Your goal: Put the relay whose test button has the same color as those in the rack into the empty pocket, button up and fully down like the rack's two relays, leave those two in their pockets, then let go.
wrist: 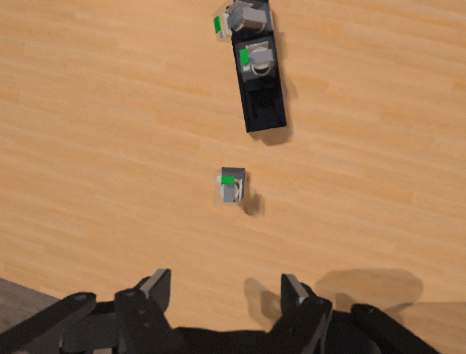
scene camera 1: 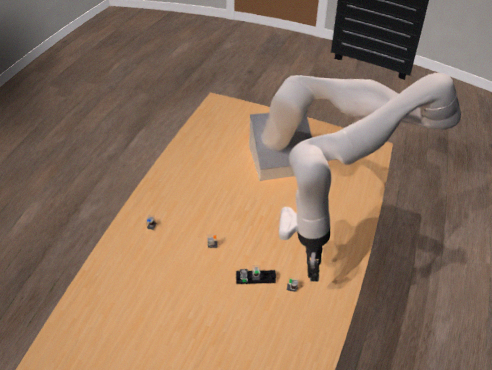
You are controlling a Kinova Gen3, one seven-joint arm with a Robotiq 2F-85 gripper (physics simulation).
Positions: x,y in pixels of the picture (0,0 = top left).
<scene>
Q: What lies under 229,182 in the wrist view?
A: A green-buttoned relay.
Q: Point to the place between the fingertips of the gripper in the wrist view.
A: At 225,287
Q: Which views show the gripper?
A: The wrist view and scene camera 1: all of them.
</scene>
